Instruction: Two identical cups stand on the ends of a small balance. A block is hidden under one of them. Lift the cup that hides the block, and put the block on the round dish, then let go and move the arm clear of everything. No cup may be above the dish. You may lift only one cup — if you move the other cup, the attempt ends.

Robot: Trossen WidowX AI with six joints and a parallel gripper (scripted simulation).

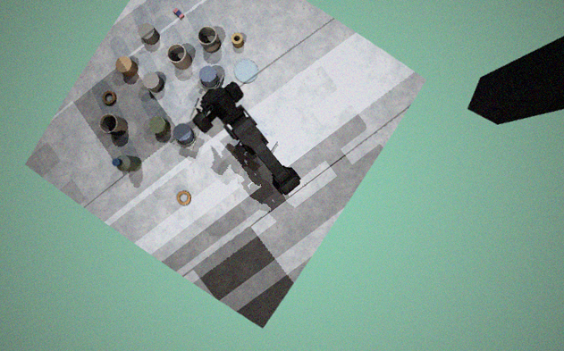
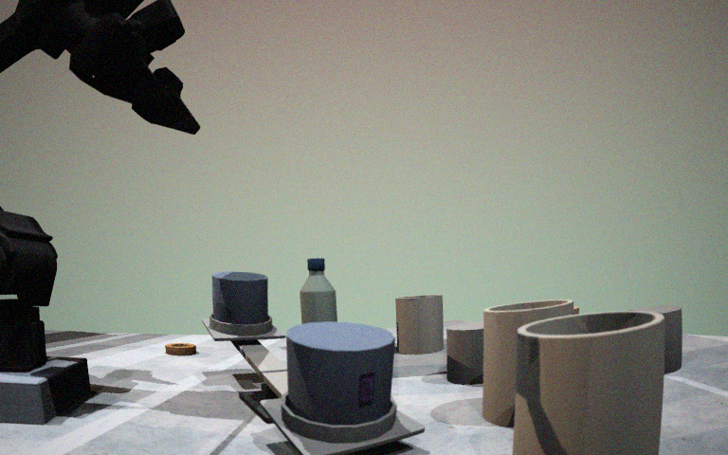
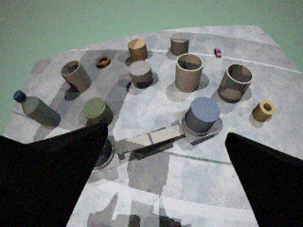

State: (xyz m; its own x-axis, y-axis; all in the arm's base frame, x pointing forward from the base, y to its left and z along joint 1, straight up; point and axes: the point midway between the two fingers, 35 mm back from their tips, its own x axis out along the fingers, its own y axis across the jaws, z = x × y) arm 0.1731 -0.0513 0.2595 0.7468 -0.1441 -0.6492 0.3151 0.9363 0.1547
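The grey-green block is 10 cm ahead of my gripper tip, 11 cm to the right of it and 23 cm below it. Round my gripper tip: green cylinder (23 cm ahead, 16 cm to the left, 24 cm below); then pale blue round dish (2 cm behind, 21 cm to the right, 27 cm below); then small balance (9 cm ahead, 2 cm to the left, 25 cm below).
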